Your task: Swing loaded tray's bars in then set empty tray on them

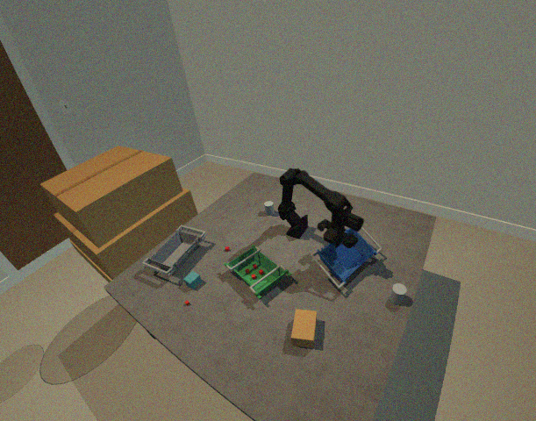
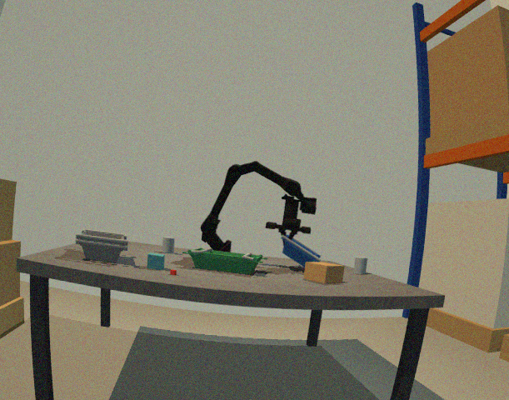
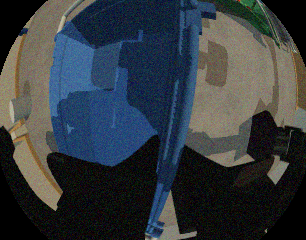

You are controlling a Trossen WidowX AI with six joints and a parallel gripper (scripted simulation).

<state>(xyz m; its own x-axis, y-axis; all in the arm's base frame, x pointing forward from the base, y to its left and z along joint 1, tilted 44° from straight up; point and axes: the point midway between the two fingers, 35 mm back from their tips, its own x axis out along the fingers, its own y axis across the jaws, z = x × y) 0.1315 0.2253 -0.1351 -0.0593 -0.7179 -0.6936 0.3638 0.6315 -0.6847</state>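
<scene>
My gripper tip is 70 mm to the right of the blue tray and 30 mm short of it. Also, from my gripper tip: red block (510 mm ahead, 500 mm to the right, 80 mm below); then orange box (410 mm ahead, 50 mm below, 20 mm to the left); then teal block (550 mm to the right, 400 mm ahead, 60 mm below).
</scene>
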